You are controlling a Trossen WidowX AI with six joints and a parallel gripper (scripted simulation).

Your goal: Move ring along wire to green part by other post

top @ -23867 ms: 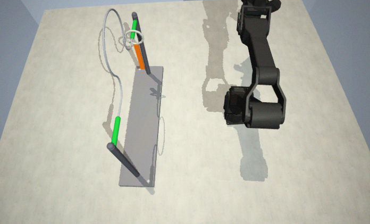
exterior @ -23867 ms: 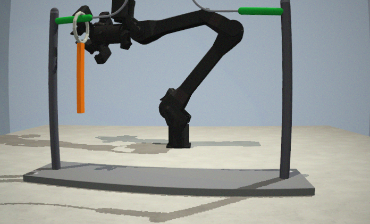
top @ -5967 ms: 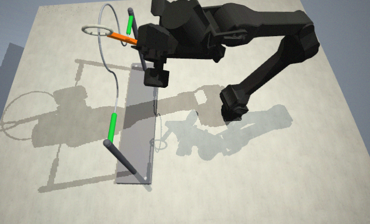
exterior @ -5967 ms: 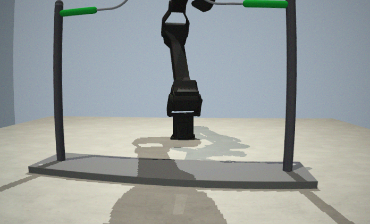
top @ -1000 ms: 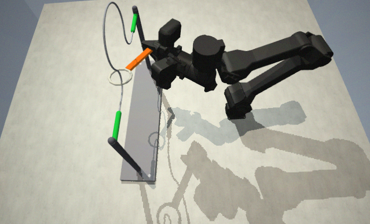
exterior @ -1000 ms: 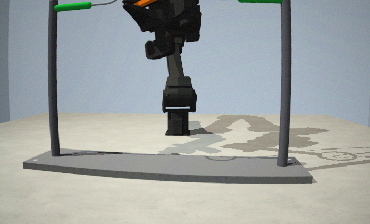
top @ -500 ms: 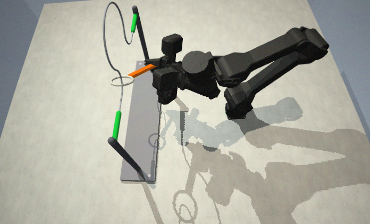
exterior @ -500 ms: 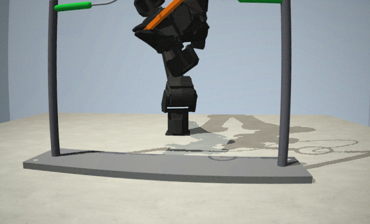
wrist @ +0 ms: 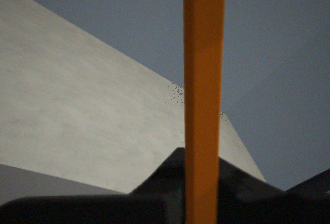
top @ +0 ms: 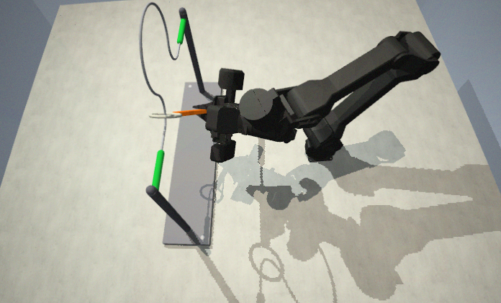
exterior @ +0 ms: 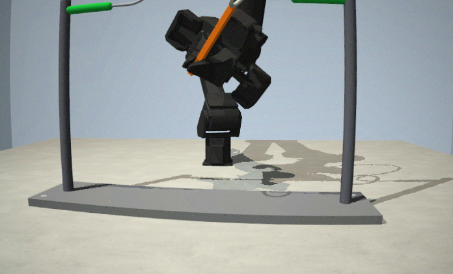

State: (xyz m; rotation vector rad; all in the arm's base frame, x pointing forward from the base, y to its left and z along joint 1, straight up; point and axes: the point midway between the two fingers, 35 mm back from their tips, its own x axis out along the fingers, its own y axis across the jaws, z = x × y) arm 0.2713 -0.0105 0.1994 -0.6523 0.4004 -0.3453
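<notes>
Right now my gripper tip is 7 cm below the ring with orange handle, 6 cm to the right of it and 1 cm short of it.
</notes>
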